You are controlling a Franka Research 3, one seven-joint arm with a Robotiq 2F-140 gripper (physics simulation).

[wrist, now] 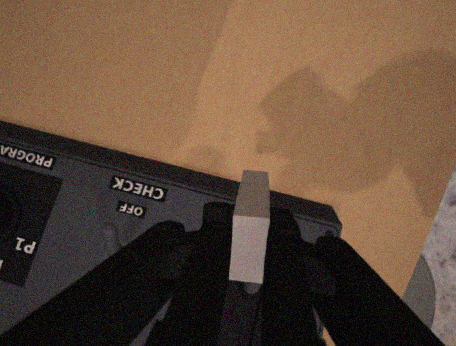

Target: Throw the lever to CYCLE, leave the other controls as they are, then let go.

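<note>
The dark control panel (85,200) crosses the lower left and passes under the fingers, with its far edge slanting down to a corner at the right. My gripper (253,195) is shut with nothing between its fingers; its pale grey tip pads show as a block over the panel near that corner. The lever cannot be made out for certain, and its slot and the CYCLE label do not show; the fingers cover that part of the panel. A small rounded grey bit (252,288) shows just below the pads, and I cannot tell whether it is the lever.
A small toggle (110,236) stands by the OFF label (131,209) and the CHECK label (138,189), left of the fingers. A black display (27,215) reading P1 is at the far left, below a partly visible PROGRAM label (27,156). The tan table (125,65) bears shadows. A speckled grey surface (442,250) is at right.
</note>
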